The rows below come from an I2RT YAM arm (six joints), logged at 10 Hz.
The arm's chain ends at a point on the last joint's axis. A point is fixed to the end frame.
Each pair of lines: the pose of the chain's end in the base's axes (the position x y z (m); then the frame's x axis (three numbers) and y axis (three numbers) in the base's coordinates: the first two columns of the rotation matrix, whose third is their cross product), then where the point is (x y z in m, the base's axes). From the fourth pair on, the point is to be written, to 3 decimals.
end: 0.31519, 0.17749, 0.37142, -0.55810, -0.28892, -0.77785, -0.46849, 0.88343, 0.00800
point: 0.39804 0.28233 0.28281
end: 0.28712, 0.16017, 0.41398, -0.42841, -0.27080, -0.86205, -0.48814, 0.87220, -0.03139
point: 0.37935 0.27009 0.34243
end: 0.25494, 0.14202, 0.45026, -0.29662, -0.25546, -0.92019, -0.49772, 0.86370, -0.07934
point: 0.35392 0.25547 0.39512
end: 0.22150, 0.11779, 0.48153, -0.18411, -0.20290, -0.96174, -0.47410, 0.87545, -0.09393
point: 0.328 0.232 0.445
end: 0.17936, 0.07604, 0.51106, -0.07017, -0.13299, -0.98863, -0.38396, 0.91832, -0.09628
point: 0.299 0.182 0.496
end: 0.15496, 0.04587, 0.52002, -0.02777, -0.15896, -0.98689, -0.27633, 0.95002, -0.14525
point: 0.286 0.138 0.509
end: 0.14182, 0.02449, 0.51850, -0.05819, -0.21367, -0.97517, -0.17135, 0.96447, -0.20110
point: 0.282 0.101 0.501
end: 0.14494, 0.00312, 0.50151, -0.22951, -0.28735, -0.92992, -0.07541, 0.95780, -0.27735
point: 0.289 0.057 0.457
